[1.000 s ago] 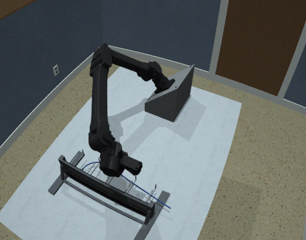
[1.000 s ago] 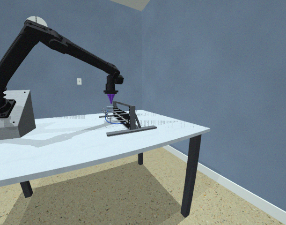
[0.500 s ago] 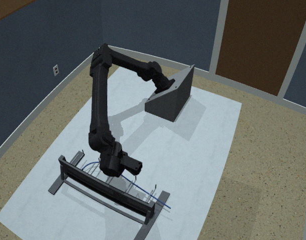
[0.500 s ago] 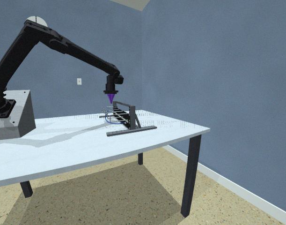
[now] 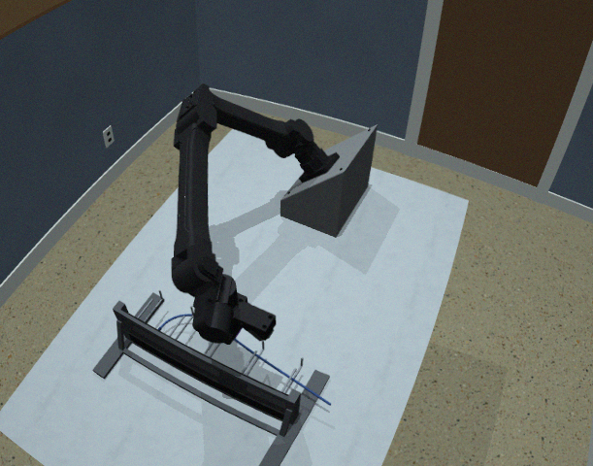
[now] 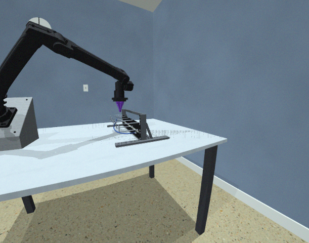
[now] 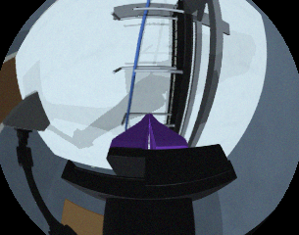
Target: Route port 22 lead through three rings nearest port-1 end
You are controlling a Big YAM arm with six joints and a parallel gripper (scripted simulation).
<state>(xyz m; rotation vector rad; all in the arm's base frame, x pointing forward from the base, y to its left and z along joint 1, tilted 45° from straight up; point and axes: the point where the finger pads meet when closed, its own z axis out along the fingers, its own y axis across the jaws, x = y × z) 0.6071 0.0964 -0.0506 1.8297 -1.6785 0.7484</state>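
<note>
My gripper is now 8 cm above the dark rack, 7 cm short of it and 4 cm to the left of it.
</note>
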